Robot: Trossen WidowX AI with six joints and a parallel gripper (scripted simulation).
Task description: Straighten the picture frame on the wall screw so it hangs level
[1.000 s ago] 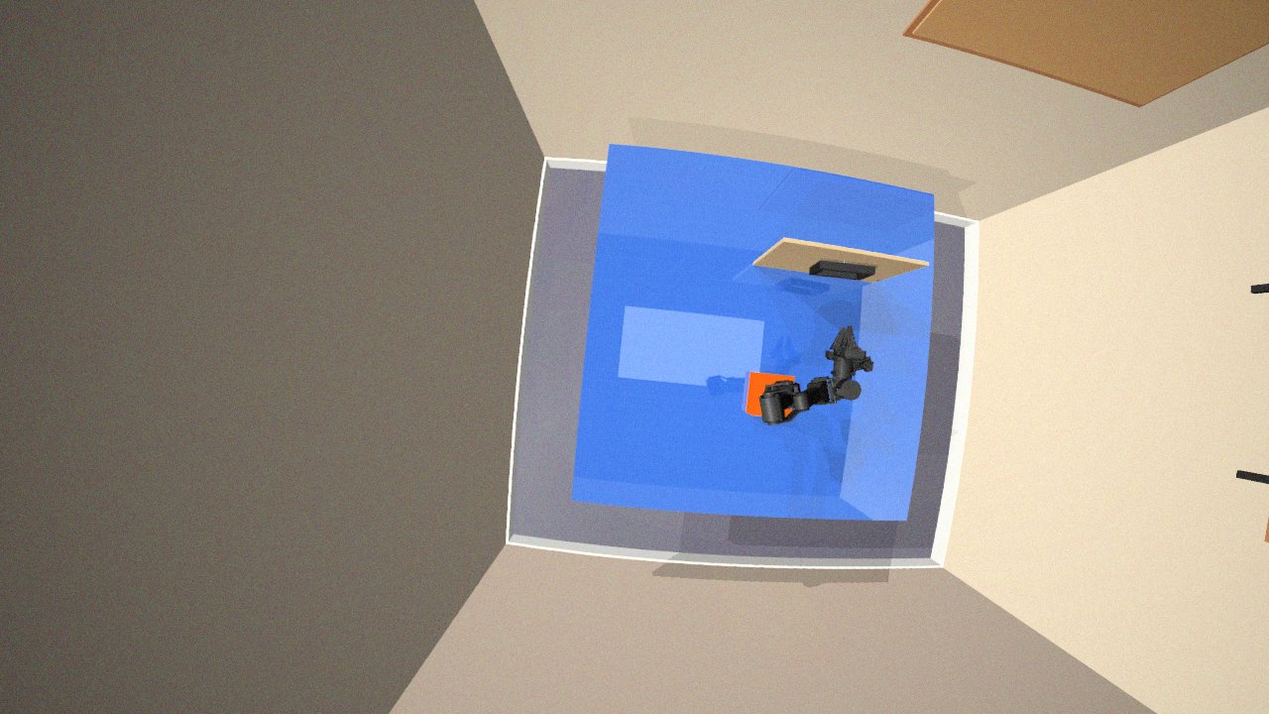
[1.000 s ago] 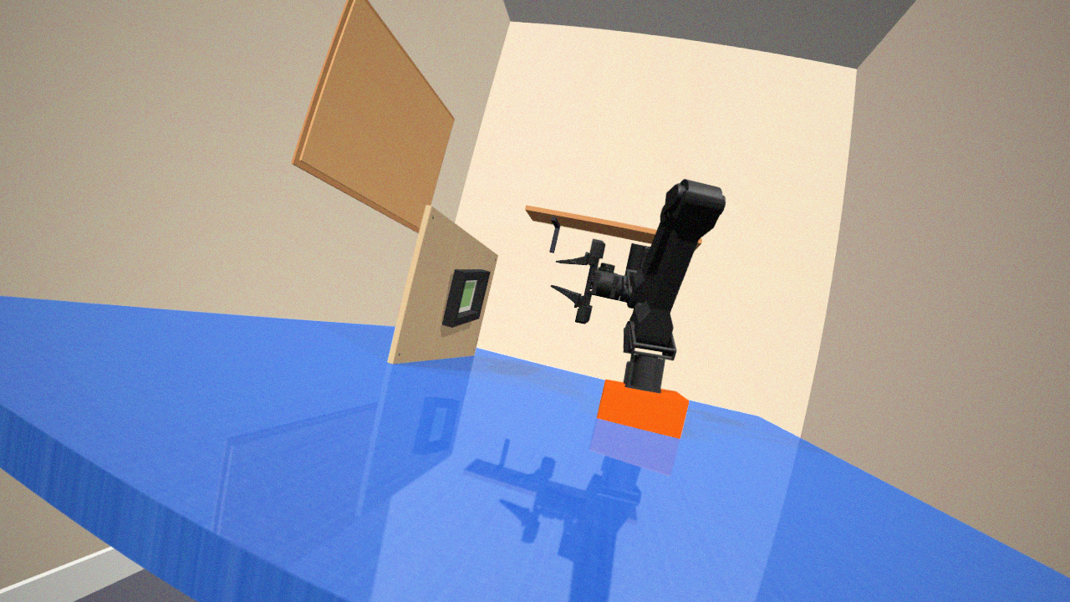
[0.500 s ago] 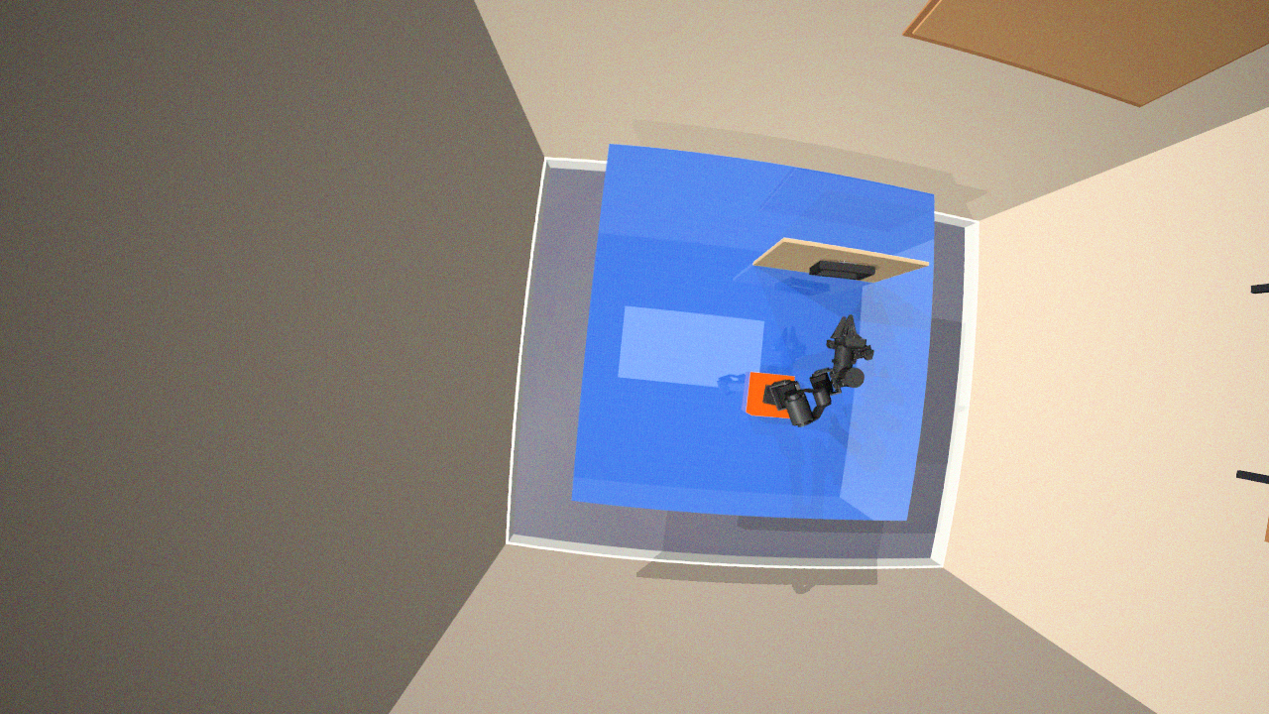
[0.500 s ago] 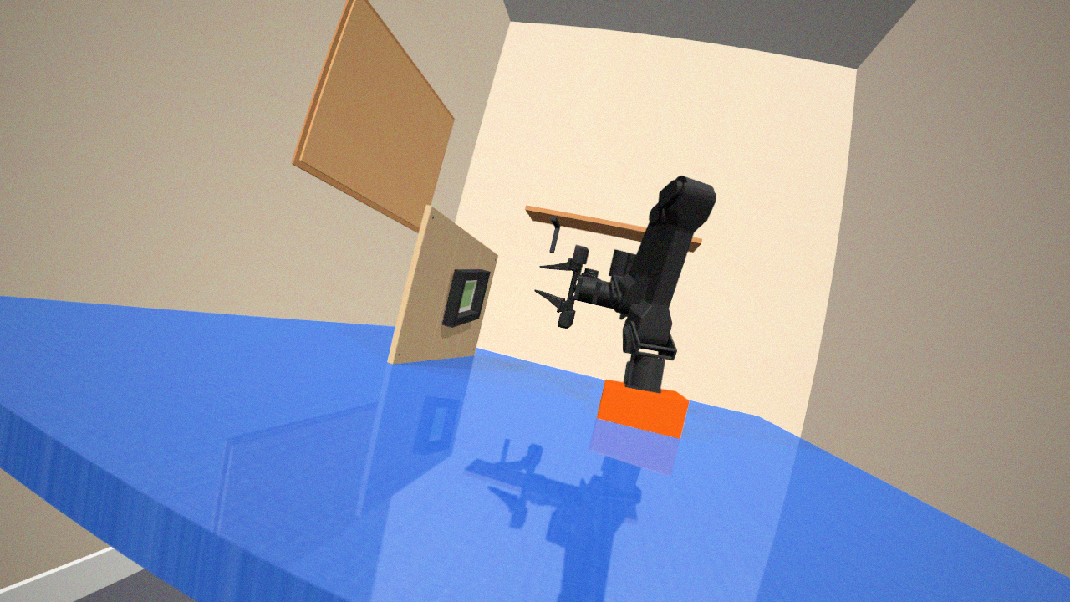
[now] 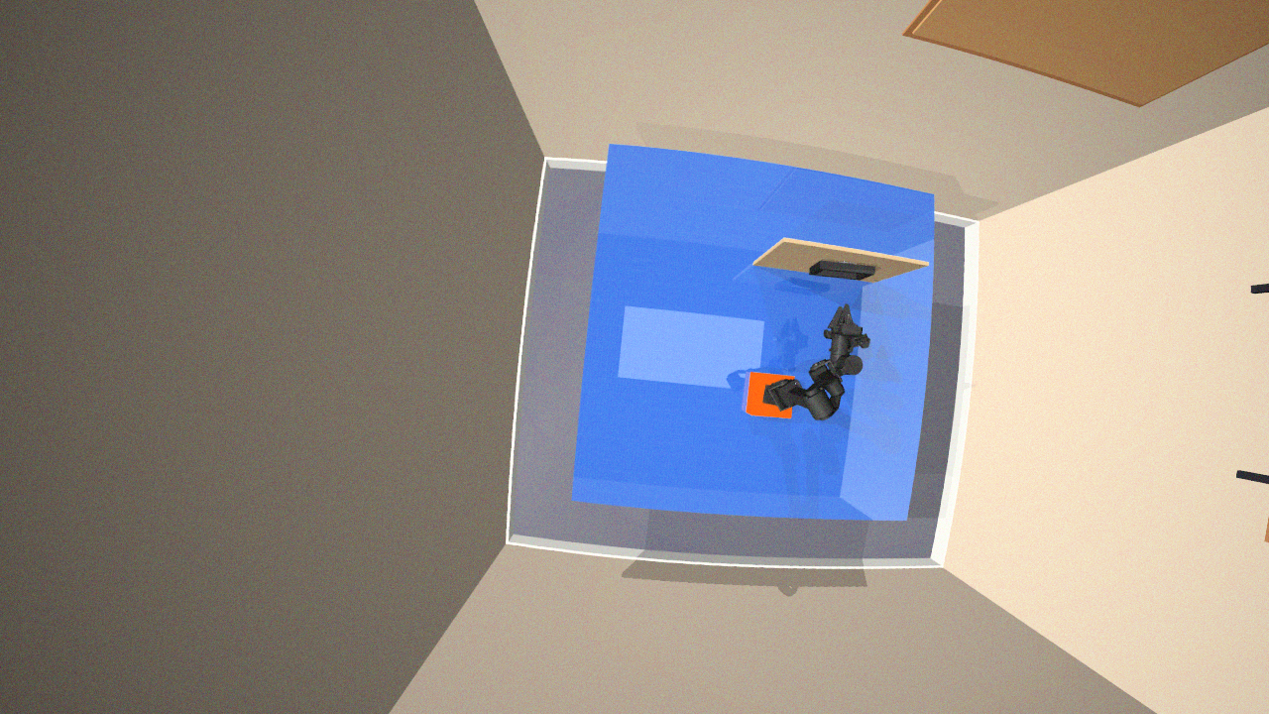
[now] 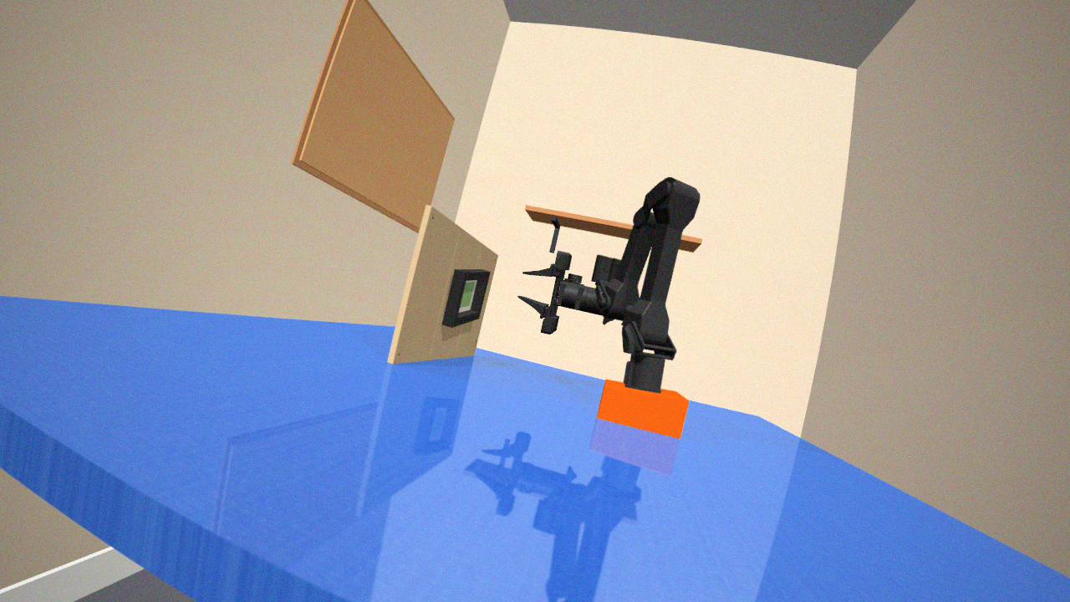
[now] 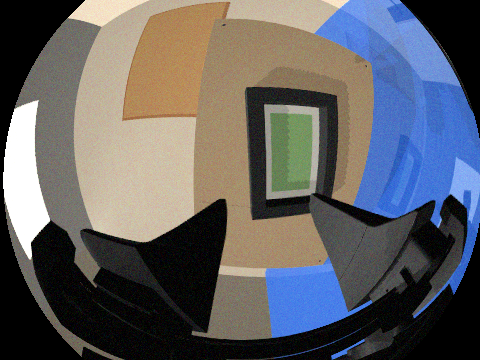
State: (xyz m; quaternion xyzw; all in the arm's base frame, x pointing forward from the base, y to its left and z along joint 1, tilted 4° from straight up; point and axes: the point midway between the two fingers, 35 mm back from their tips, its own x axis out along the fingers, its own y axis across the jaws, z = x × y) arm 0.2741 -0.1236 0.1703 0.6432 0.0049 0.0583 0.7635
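Now: gripper tip 13 cm short of the picture frame and 5 cm above it. Also, from my gripper tip: tan wall panel: 14 cm ahead, 2 cm to the left, 6 cm below.
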